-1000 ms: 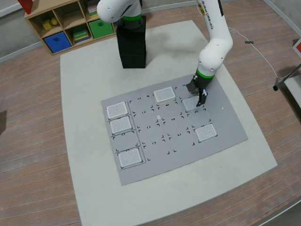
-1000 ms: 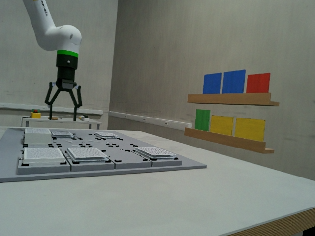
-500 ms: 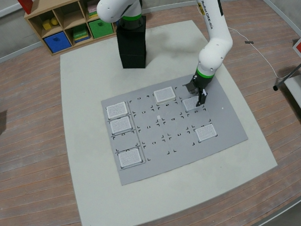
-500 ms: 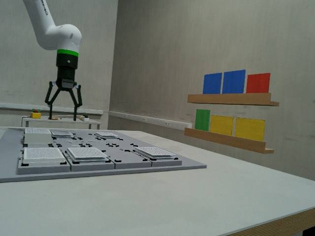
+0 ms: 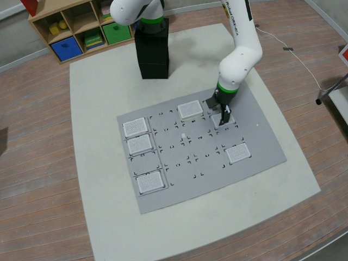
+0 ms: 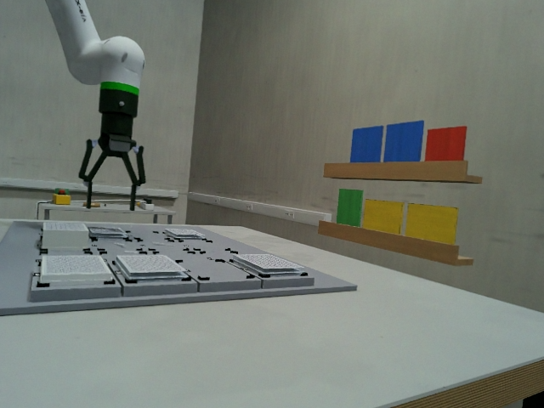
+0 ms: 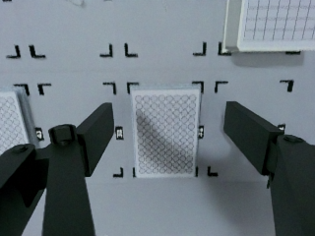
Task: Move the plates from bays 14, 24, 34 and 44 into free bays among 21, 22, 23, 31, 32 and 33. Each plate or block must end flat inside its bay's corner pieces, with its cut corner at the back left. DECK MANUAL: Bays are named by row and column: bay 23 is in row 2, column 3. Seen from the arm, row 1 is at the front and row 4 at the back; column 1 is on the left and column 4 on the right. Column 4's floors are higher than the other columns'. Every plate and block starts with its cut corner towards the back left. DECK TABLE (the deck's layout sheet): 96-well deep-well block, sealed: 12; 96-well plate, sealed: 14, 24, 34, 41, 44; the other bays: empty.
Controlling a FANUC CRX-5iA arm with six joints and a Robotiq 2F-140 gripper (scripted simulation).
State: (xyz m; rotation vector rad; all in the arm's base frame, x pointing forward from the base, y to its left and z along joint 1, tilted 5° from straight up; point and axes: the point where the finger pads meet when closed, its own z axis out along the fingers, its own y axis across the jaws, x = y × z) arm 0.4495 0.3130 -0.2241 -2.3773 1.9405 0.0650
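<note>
Now: hand 80 mm past the sealed deep-well block, 130 mm to the left of it and 80 mm above it. Round my hand: sealed plate 200 mm ahead, 90 mm to the left, 90 mm below.
</note>
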